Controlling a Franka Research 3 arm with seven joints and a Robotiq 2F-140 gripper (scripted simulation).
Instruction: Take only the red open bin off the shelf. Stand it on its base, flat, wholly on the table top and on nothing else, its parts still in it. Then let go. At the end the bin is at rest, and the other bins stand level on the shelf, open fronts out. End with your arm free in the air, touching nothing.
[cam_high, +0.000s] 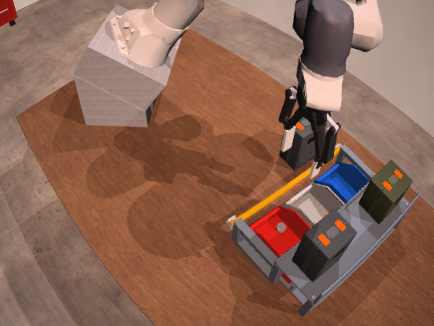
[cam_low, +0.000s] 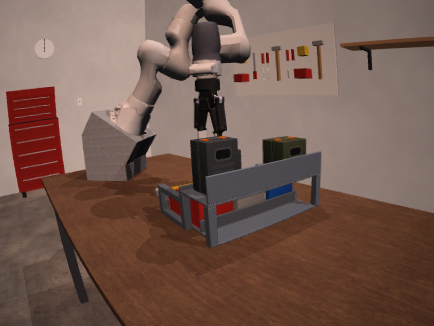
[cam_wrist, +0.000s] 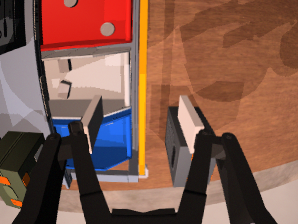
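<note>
The yellow bar lies 110 mm below my hand. The rest, counted from my hand: blue bin (130 mm below, 120 mm to the left, 100 mm ahead); then red bin (130 mm below, 100 mm to the right, 100 mm ahead); then white bin (130 mm below, 100 mm ahead, 10 mm to the left).
</note>
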